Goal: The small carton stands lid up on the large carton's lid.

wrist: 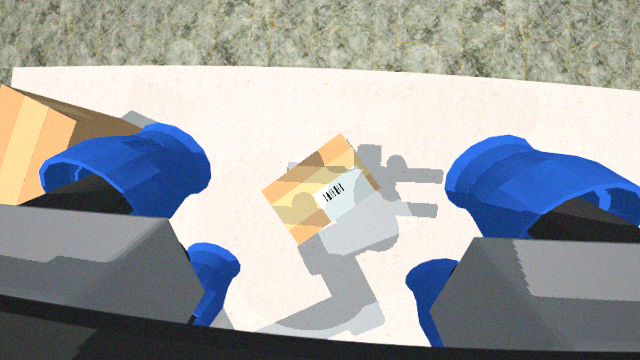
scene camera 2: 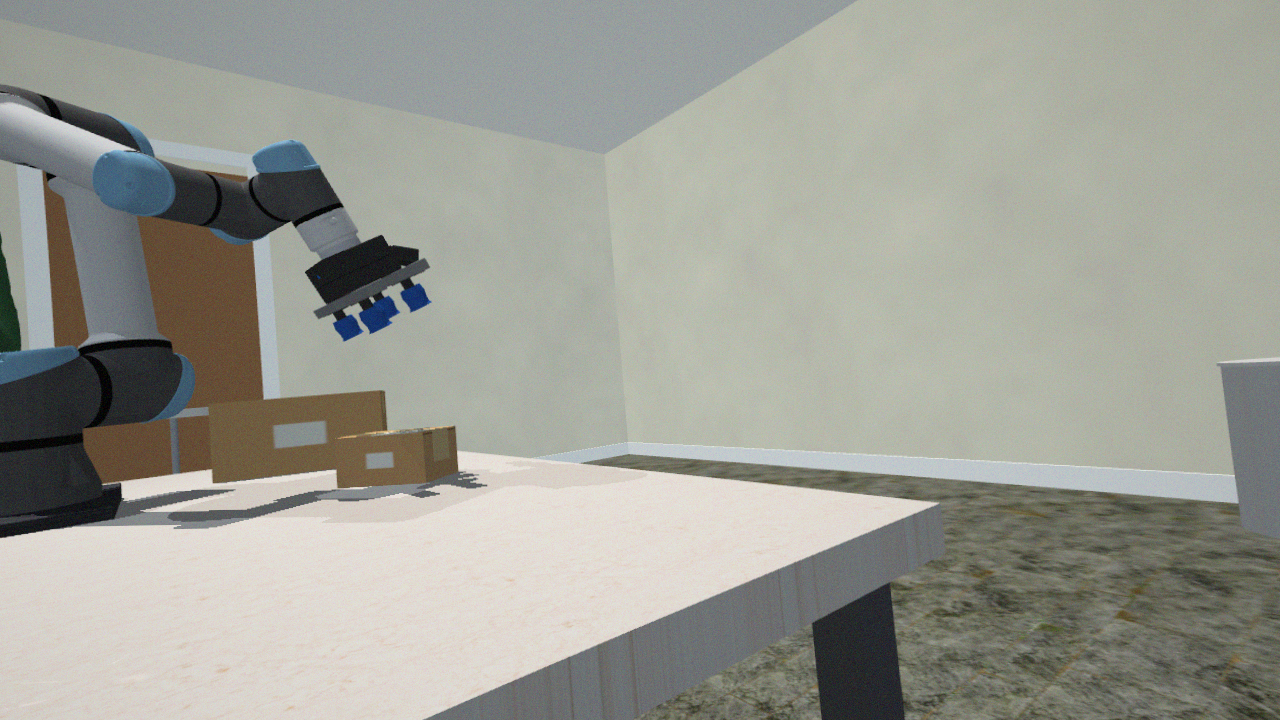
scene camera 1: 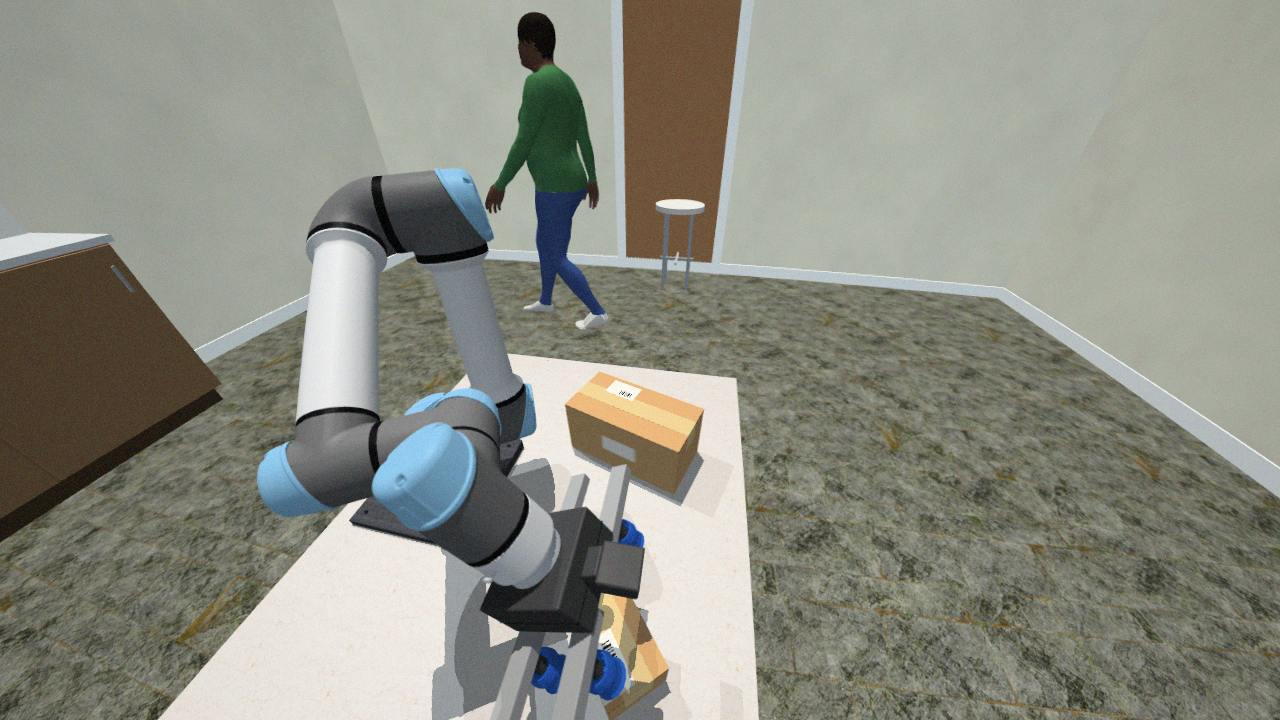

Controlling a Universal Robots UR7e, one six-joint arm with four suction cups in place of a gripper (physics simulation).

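Where they show: hand at its tool point: (wrist: 322,229) (scene camera 2: 386,322); arm's base at its link origin: (scene camera 2: 29,505).
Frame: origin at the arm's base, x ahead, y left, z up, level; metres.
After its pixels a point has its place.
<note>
The small carton (scene camera 1: 648,664) @(z 0.056, x 0.484, y -0.300 m) (scene camera 2: 407,458) @(z 0.017, x 0.418, y -0.341 m) (wrist: 312,182) @(z 0.056, x 0.438, y -0.261 m) stands on the table, lid up, with tape and a barcode label on top. In scene camera 1 the gripper partly hides it. The large carton (scene camera 1: 635,429) @(z 0.131, x 0.407, y 0.096 m) (scene camera 2: 259,438) @(z 0.055, x 0.299, y 0.125 m) (wrist: 25,135) @(z 0.132, x 0.486, y 0.132 m) stands apart from it on the table, lid up with a tape strip; its lid bears no carton. In the wrist view part of it shows at the left edge, behind a blue cup. My suction gripper (scene camera 1: 590,604) @(z 0.236, x 0.418, y -0.288 m) (scene camera 2: 380,313) (wrist: 326,225) @(z 0.236, x 0.418, y -0.288 m) is open, its four blue cups hold nothing. It hangs tilted, well above the small carton.
The table (scene camera 1: 358,626) @(z -0.022, x -0.037, y -0.315 m) (scene camera 2: 537,582) @(z -0.022, x 0.295, y -0.923 m) (wrist: 250,100) @(z -0.022, x 0.597, y -0.119 m) carries the arm's base and both cartons. A person in a green top (scene camera 1: 556,129) walks behind the table. A stool (scene camera 1: 680,206) stands by the door; a brown cabinet (scene camera 1: 80,358) is at the left.
</note>
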